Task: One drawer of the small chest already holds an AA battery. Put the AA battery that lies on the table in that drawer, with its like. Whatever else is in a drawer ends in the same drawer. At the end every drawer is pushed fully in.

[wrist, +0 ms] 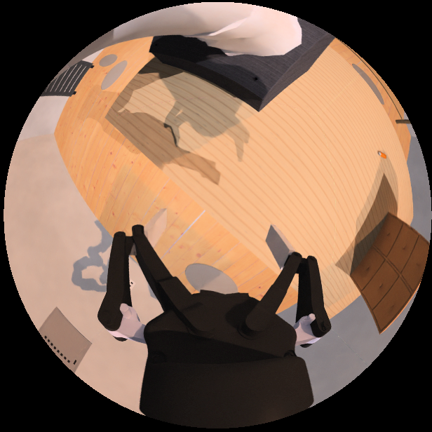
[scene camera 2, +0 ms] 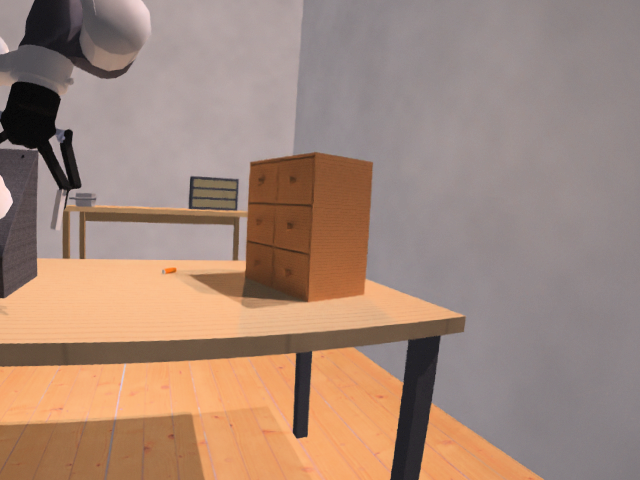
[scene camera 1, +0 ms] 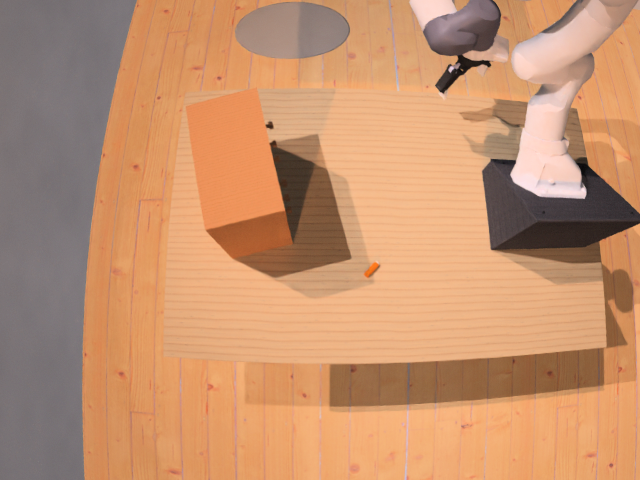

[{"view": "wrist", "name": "my gripper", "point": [218,225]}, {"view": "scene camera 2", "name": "small brown chest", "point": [341,198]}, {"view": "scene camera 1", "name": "my gripper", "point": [461,84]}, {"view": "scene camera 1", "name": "small brown chest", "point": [242,206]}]
